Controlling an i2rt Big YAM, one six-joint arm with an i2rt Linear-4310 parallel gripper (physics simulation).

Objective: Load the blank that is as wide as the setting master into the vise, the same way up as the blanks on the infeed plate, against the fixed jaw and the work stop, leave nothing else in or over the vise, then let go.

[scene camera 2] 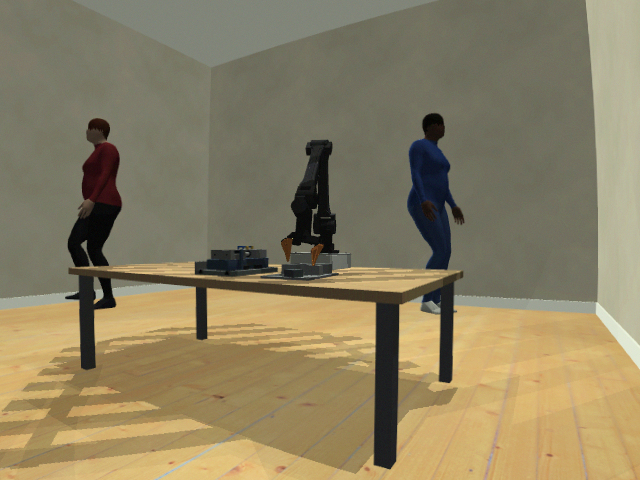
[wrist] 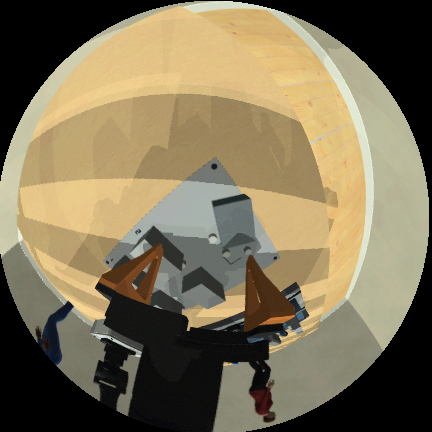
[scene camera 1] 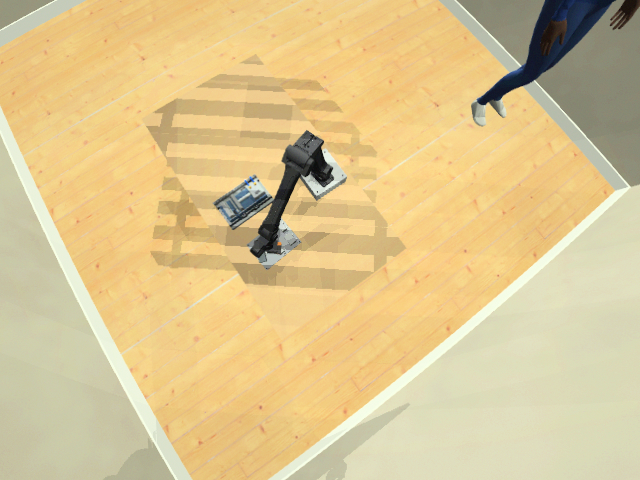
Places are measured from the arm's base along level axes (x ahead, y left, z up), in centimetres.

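Pixels of known places: gripper, fingertip midpoint: (scene camera 2: 300, 263) (wrist: 203, 253) (scene camera 1: 267, 252); arm's base, link origin: (scene camera 2: 325, 253) (wrist: 117, 345) (scene camera 1: 322, 176).
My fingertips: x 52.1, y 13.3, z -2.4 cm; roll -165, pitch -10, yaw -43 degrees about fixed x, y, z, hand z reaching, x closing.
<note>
For each thing: its top centre in the pictures, then the offset to it from my fingertips. "pt": a spot on its surface instead. Level surfaces: height alone.
- infeed plate, surface spot: (scene camera 2: 269, 276) pt dx +6.8, dy -8.7, dz -4.4 cm
- blank, top centre: (wrist: 204, 297) (scene camera 2: 291, 264) dx -5.7, dy -7.0, dz -0.7 cm
- wider grey block, top centre: (wrist: 236, 225) (scene camera 2: 293, 269) dx +4.4, dy -0.5, dz -1.8 cm
- grey vise, top centre: (wrist: 263, 349) (scene camera 2: 238, 248) (scene camera 1: 240, 197) dx -8.1, dy -32.8, dz +4.8 cm
- wooden table, surface height: dz -5.1 cm
- vise edge, surface spot: (wrist: 299, 310) pt dx +4.7, dy -27.9, dz +0.9 cm
The infeed plate (scene camera 1: 293, 240) (scene camera 2: 269, 276) (wrist: 180, 215) is a light grey plate on the table. In the wrist view several grey blanks with angled tops stand on it, among them one blank (wrist: 202, 287) between the fingers' lines and another (wrist: 162, 247) by the left finger. A wider grey block (wrist: 234, 220), perhaps the setting master, sits beside small round pins. My gripper (scene camera 2: 300, 261) (wrist: 203, 253) is open and empty above the plate, its orange fingers wide apart. The blue and grey vise (scene camera 1: 241, 202) (scene camera 2: 237, 262) stands beside the plate; its jaw contents are too small to tell.
The arm's pale base block (scene camera 1: 333, 181) (scene camera 2: 341, 259) stands behind the infeed plate on the wooden table (scene camera 2: 361, 283). The vise edge (wrist: 299, 310) shows past the right finger in the wrist view. Two people, one in blue (scene camera 2: 431, 165) and one in red (scene camera 2: 103, 170), stand beyond the table.
</note>
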